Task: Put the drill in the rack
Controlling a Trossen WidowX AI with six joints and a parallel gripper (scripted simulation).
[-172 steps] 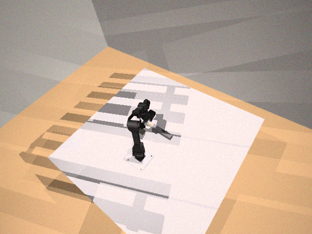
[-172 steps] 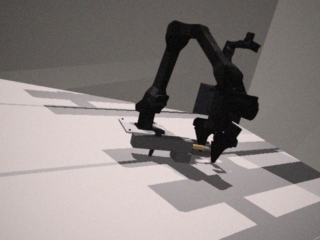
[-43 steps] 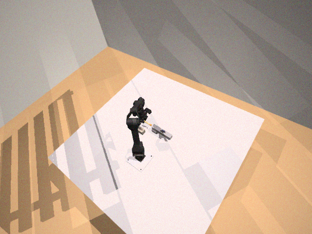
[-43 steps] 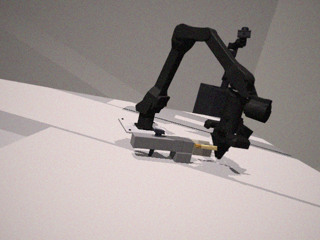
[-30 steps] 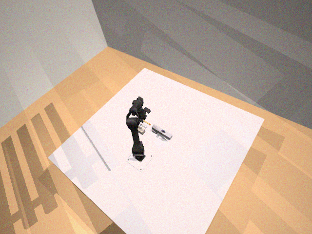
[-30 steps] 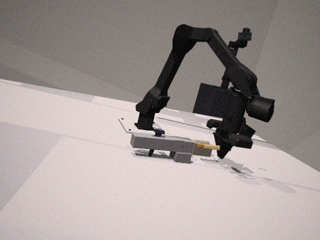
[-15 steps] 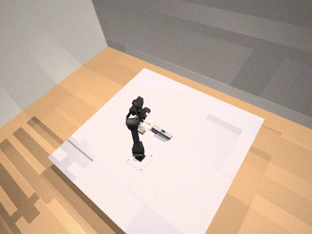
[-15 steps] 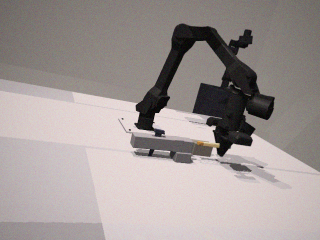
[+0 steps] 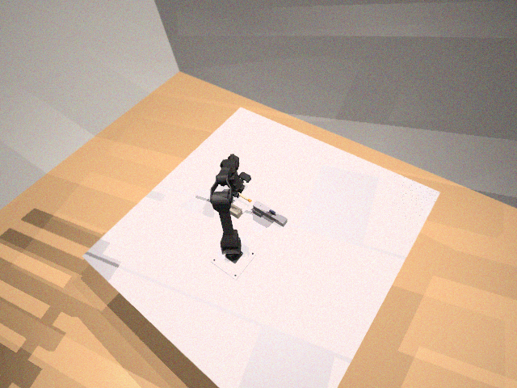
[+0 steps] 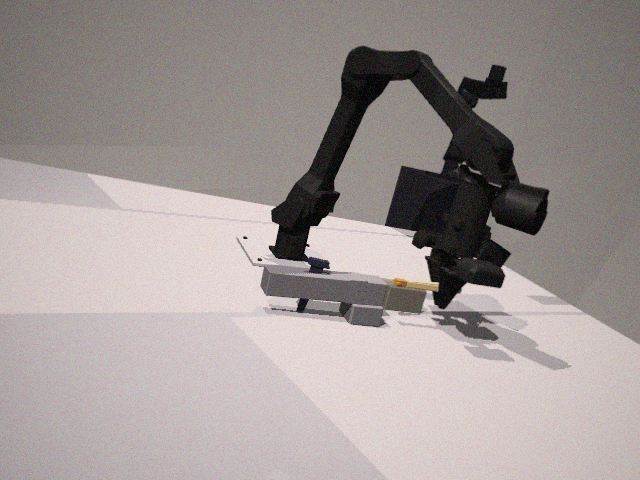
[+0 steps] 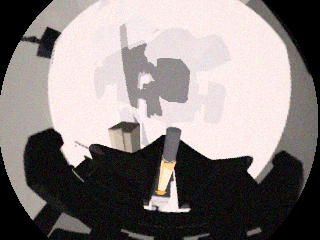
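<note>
My gripper tip is 70 mm past the rack, 30 mm to the left of it and 20 mm above it. From my gripper tip the other things lie so: dark blue key 220 mm to the right, 20 mm above; grey block 200 mm to the right; drill 40 mm to the right, 30 mm above.
</note>
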